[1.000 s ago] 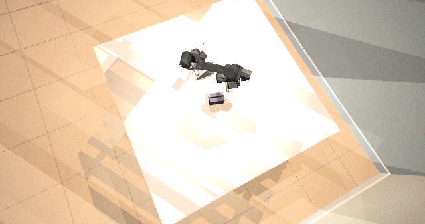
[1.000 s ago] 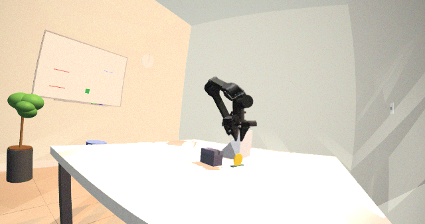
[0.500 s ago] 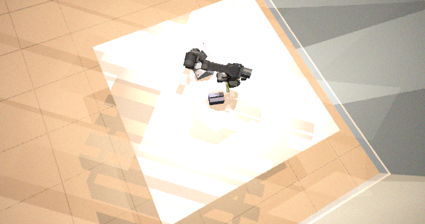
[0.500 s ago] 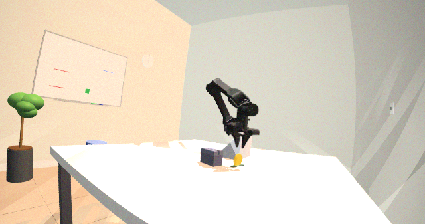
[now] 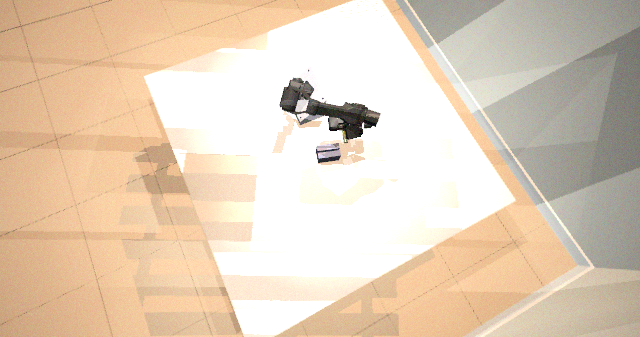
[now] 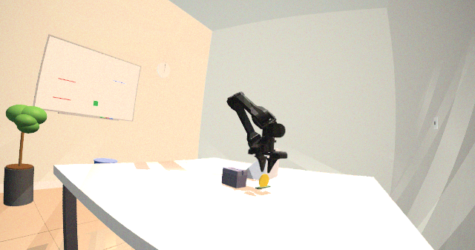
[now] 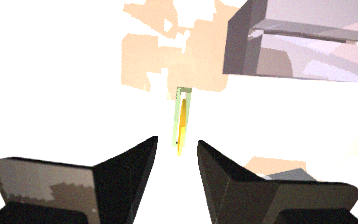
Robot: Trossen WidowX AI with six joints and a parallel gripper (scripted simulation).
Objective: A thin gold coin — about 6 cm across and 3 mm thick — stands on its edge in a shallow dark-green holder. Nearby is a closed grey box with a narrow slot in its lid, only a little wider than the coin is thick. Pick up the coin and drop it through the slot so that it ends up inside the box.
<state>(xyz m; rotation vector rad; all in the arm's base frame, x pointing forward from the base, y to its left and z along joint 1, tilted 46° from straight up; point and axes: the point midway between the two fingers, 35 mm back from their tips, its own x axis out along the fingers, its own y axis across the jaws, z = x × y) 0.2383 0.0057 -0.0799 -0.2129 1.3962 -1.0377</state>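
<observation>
Right now the gold coin is 40 mm below my gripper tip.
</observation>
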